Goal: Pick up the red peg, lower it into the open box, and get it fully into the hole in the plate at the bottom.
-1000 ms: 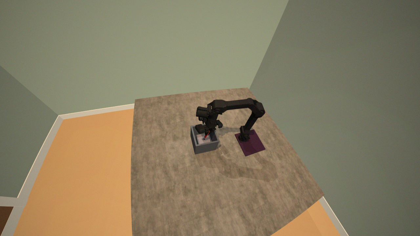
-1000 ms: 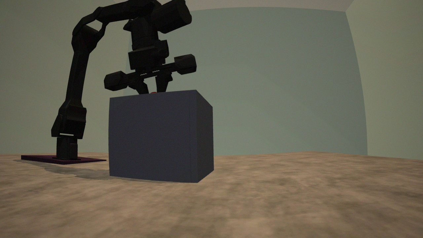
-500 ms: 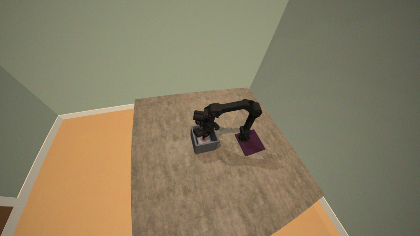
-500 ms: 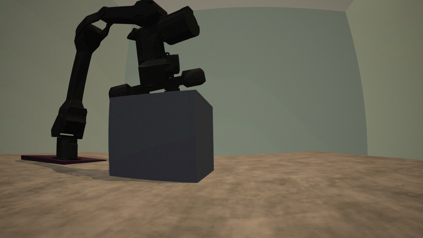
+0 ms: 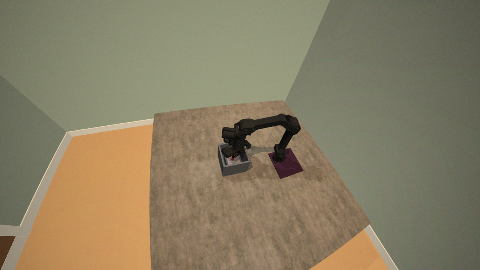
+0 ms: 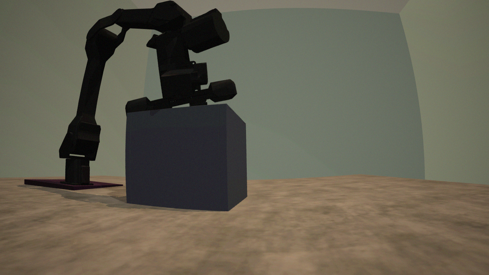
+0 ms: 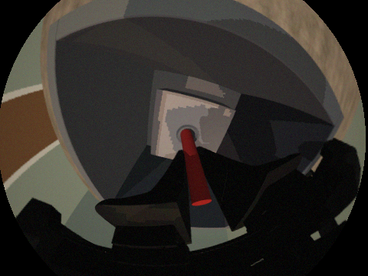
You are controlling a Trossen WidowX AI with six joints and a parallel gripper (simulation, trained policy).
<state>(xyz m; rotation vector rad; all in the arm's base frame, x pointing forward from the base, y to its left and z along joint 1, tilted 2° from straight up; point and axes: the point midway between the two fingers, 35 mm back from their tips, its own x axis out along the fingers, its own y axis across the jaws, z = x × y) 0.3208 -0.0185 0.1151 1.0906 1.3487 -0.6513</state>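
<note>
Now: the red peg 1 cm above my gripper tip. From my gripper tip the other things lie so: pale plate 4 cm below.
</note>
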